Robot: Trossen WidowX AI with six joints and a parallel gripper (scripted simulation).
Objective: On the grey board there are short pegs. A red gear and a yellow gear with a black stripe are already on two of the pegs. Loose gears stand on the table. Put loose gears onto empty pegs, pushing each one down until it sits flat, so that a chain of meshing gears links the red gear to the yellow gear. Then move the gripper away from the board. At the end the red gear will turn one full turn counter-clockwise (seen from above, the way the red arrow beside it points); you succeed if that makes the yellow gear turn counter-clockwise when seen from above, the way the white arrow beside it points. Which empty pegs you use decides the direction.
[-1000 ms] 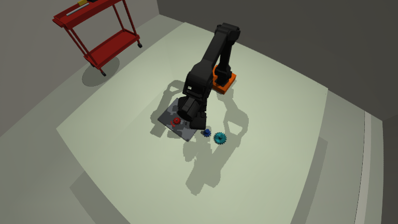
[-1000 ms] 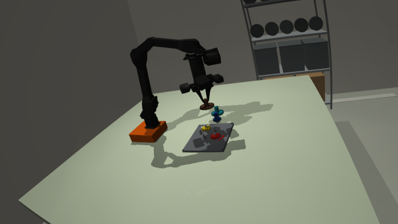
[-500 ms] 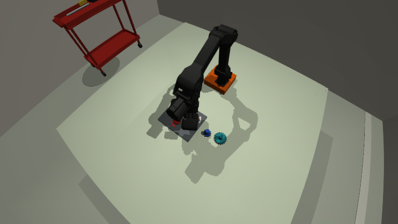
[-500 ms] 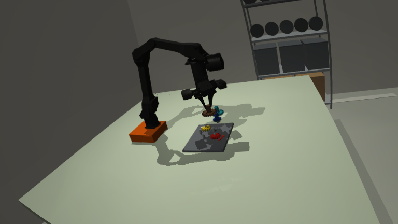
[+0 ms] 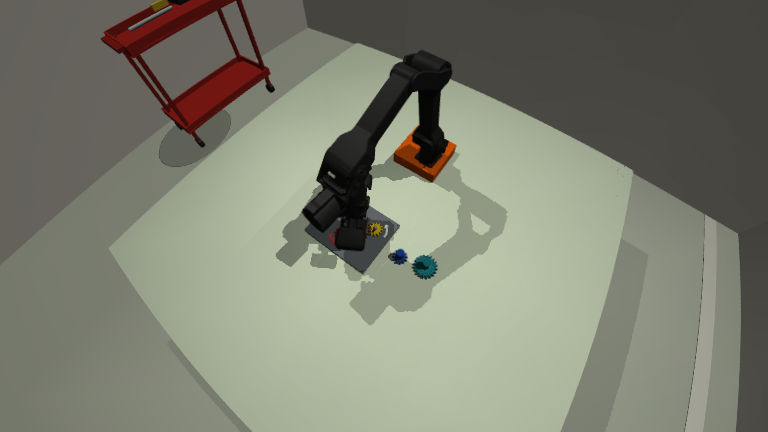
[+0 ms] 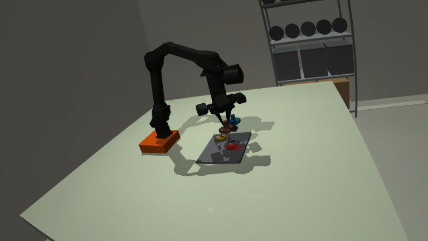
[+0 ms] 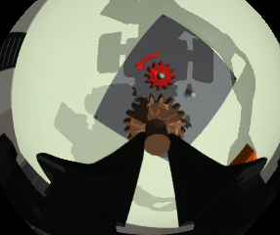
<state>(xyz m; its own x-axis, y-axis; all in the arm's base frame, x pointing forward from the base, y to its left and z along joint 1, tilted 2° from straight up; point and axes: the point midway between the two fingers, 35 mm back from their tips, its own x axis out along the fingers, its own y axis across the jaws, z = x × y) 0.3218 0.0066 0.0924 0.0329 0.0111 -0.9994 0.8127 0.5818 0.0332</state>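
Now: gripper tip 7 cm above the yellow gear, 4 cm past it and 2 cm to the right of it. From my gripper tip the other things lie so: small blue gear: 12 cm to the left, 7 cm below, 3 cm behind; red gear: 7 cm below, 5 cm to the right, 2 cm ahead; brown gear: 1 cm below.
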